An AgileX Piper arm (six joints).
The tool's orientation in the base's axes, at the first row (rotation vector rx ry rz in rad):
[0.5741, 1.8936, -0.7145]
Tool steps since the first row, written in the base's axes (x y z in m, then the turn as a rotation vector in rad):
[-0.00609, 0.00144, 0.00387, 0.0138, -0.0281, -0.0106]
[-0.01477, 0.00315, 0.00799, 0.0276, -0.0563, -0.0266]
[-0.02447, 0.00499, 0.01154, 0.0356, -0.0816, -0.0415]
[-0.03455, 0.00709, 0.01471, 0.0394, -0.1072, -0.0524]
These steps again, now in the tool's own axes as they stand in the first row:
[-0.00102, -0.00388, -0.00617, 0.0020, -0.0085, 0.0319]
[-0.00122, -0.00935, -0.01425, 0.0090, -0.0159, 0.0656]
[-0.00049, -0.01527, -0.02288, 0.0175, -0.0253, 0.0933]
[0.00077, -0.02117, -0.03181, 0.0240, -0.0386, 0.1172]

